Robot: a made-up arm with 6 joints. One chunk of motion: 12 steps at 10 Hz.
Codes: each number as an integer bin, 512 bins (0 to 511) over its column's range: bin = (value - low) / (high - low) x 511, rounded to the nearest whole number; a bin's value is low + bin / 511 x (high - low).
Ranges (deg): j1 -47..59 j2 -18..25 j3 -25..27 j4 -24..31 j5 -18..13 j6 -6..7
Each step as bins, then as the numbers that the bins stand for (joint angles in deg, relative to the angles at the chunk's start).
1 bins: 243 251 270 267 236 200
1 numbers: 3.41 3.12 2.48 4.74 -3.68 -0.91
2 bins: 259 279 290 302 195 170
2 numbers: 6.73 5.48 4.51 8.50 -6.17 -1.68
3 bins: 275 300 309 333 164 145
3 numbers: 10.05 7.24 6.44 11.84 -8.05 -2.31
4 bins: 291 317 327 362 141 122
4 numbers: 13.36 8.68 8.28 14.96 -9.45 -2.90
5 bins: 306 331 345 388 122 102
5 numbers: 16.48 9.85 10.11 17.76 -10.60 -3.41
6 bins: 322 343 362 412 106 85
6 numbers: 19.79 10.86 11.84 20.34 -11.57 -3.84
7 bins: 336 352 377 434 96 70
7 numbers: 22.70 11.62 13.36 22.71 -12.18 -4.22
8 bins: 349 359 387 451 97 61
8 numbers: 25.40 12.21 14.38 24.54 -12.12 -4.45
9 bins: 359 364 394 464 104 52
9 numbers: 27.47 12.63 15.09 25.94 -11.69 -4.68
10 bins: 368 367 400 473 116 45
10 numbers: 29.34 12.88 15.70 26.91 -10.96 -4.86
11 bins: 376 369 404 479 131 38
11 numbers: 31.00 13.05 16.11 27.56 -10.05 -5.03
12 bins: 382 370 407 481 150 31
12 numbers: 32.24 13.14 16.42 27.77 -8.90 -5.21
